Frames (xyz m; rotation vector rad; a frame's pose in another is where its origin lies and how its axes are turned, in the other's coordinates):
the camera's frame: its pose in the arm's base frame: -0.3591 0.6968 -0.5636 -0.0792 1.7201 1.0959
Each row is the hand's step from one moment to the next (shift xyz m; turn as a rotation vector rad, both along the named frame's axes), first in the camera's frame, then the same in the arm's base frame.
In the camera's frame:
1: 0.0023 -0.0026 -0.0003 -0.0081 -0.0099 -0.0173
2: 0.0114 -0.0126 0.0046 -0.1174 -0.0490 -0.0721
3: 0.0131 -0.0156 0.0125 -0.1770 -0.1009 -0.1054
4: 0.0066 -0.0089 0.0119 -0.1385 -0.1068 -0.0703
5: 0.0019 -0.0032 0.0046 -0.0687 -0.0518 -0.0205
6: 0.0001 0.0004 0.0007 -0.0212 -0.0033 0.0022
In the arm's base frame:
1: 0.0001 -0.0007 -0.0034 -0.0036 -0.0212 0.0008
2: 0.0048 0.0008 -0.0169 0.0267 -0.1289 0.0637
3: 0.0113 0.0053 -0.0204 0.0569 -0.2077 0.0791
4: 0.0103 0.0059 -0.0111 0.0680 -0.1702 0.0441
5: 0.0041 0.0022 -0.0036 0.0435 -0.0738 0.0221
6: 0.0002 0.0008 0.0001 0.0129 -0.0095 0.0144

